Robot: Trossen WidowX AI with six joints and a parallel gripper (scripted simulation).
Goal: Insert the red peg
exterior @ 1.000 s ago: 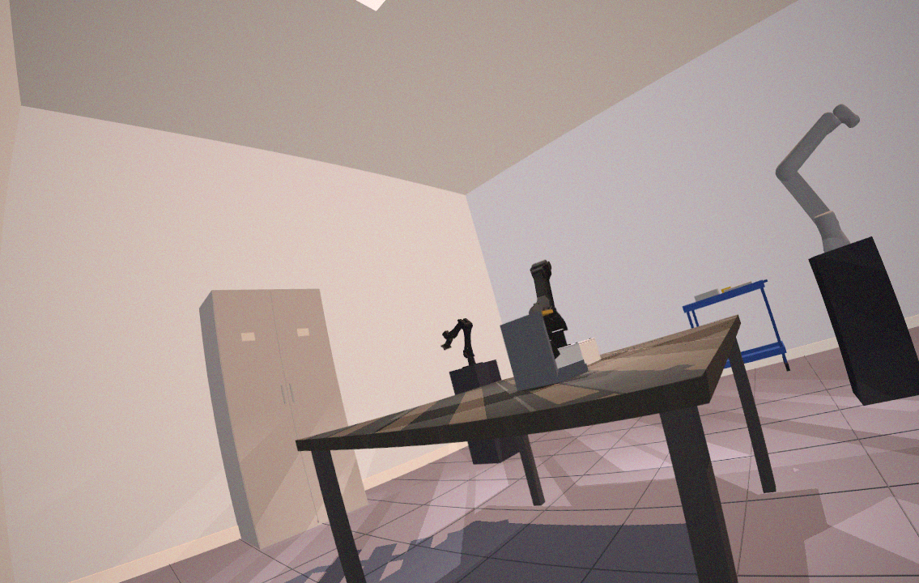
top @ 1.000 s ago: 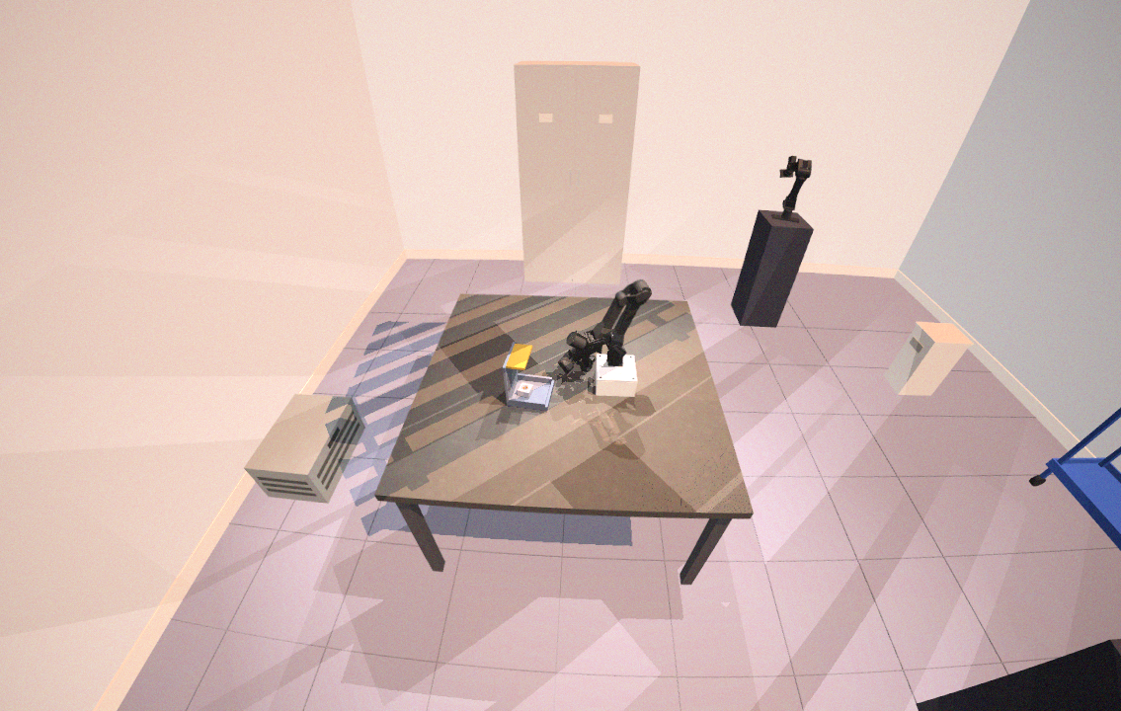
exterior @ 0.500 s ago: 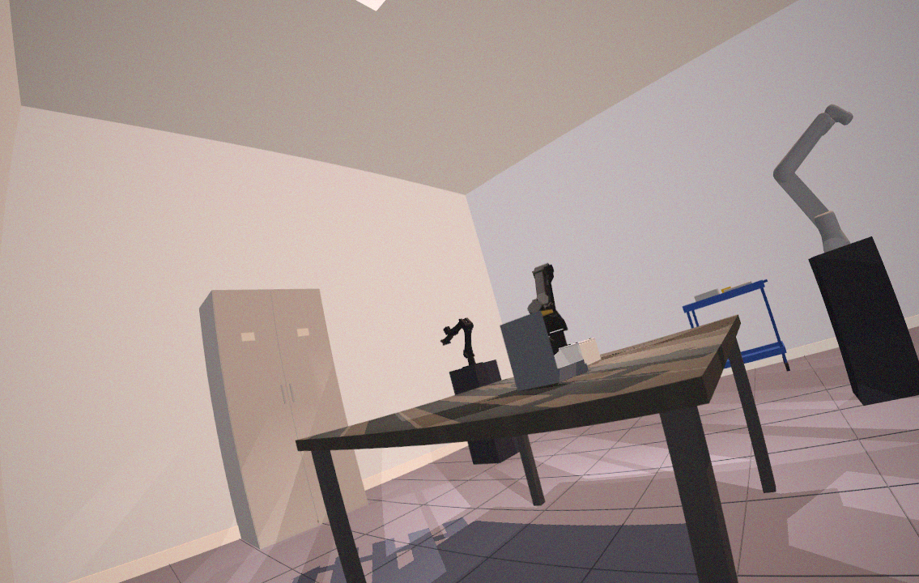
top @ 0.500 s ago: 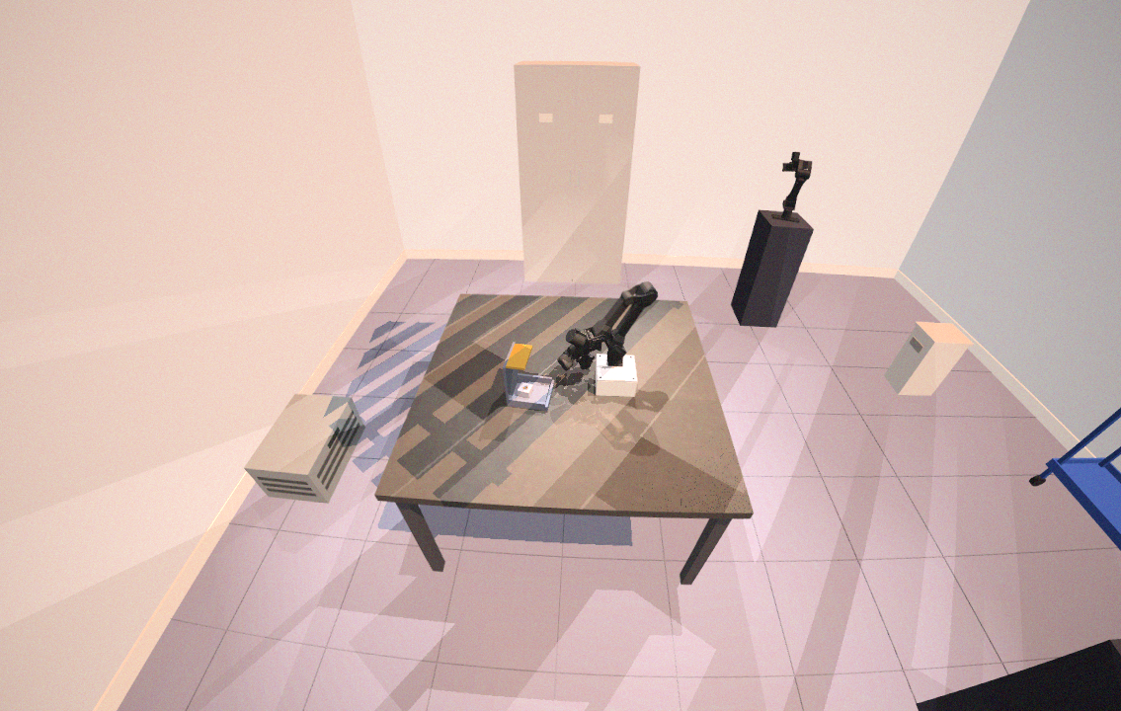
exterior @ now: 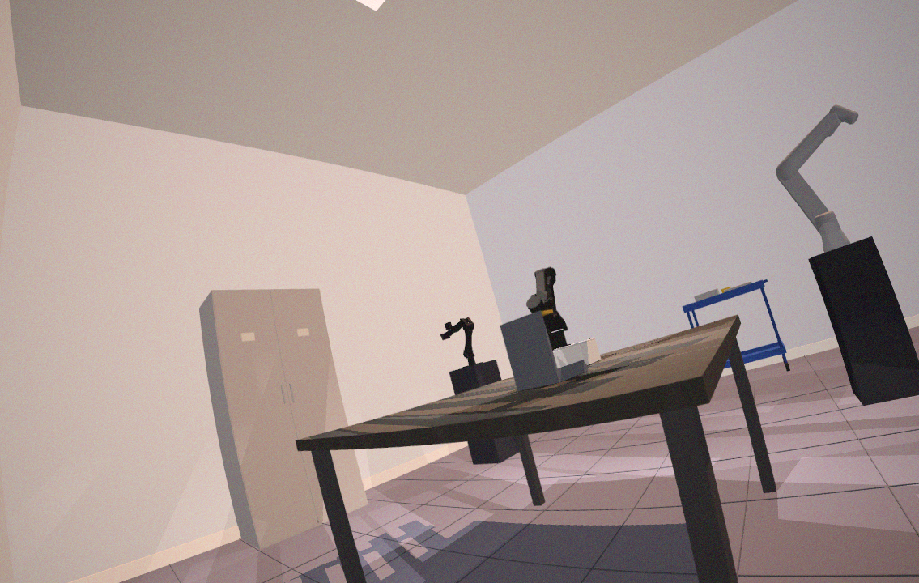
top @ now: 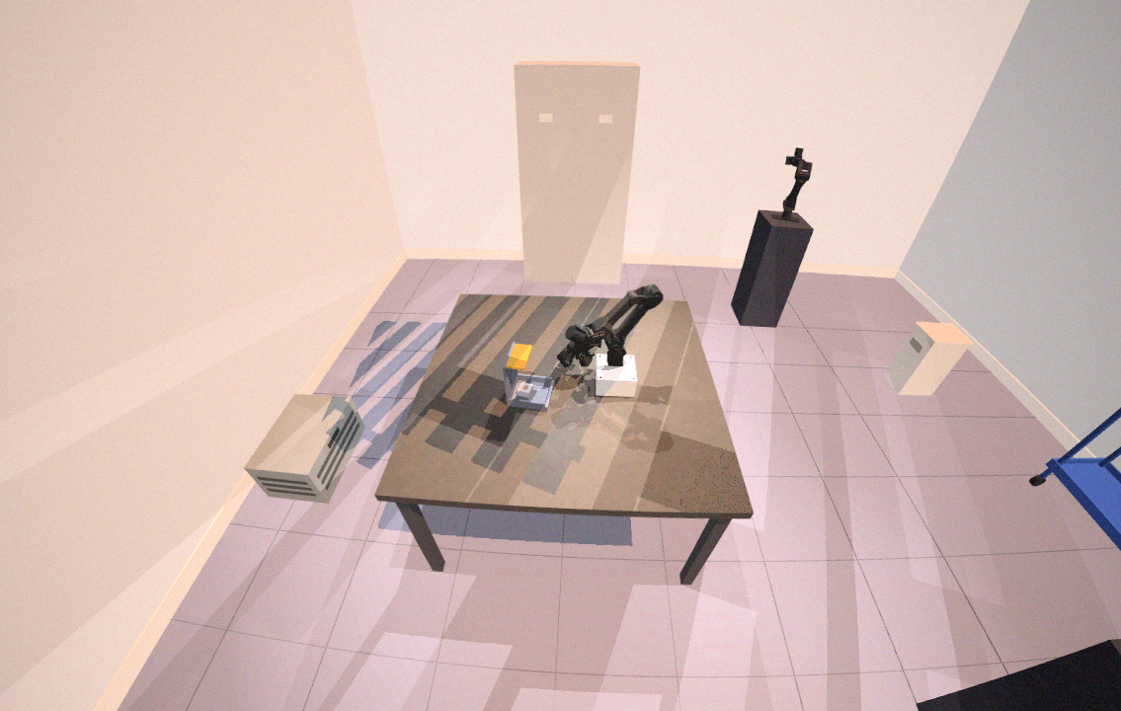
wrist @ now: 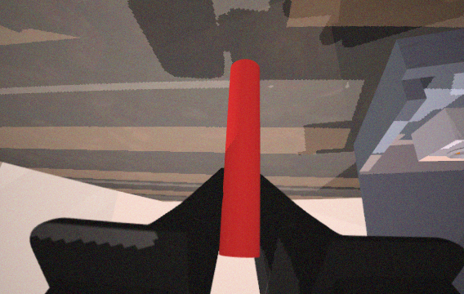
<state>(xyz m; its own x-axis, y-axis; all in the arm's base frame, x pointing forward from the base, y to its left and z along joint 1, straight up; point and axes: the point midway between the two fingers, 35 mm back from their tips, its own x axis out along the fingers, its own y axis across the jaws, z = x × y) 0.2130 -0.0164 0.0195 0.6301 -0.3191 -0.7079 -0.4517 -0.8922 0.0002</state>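
The grey back wall is 20 cm ahead of my gripper tip, 16 cm to the left of it and 2 cm above it. Also, from my gripper tip: yellow roof: 15 cm ahead, 16 cm to the left, 12 cm above; red peg: 2 cm behind, 1 cm to the left, 1 cm below.
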